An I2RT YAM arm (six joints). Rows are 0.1 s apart.
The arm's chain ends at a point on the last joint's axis. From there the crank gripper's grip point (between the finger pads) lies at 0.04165 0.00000 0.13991 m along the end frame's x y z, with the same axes.
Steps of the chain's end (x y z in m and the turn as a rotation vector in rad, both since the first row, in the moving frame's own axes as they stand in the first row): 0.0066, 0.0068, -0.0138, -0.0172, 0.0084, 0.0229; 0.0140, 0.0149, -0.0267, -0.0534, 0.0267, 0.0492; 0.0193, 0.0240, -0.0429, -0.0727, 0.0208, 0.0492; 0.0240, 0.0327, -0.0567, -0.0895, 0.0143, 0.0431; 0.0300, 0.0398, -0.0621, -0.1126, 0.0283, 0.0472
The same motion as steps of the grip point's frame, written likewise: 0.0077, 0.0102, -0.0142, -0.0172, 0.0084, 0.0229; 0.0175, 0.0245, -0.0281, -0.0534, 0.0267, 0.0492; 0.0219, 0.0362, -0.0442, -0.0727, 0.0208, 0.0492; 0.0257, 0.0470, -0.0579, -0.0895, 0.0143, 0.0431; 0.0335, 0.0575, -0.0643, -0.1126, 0.0283, 0.0472
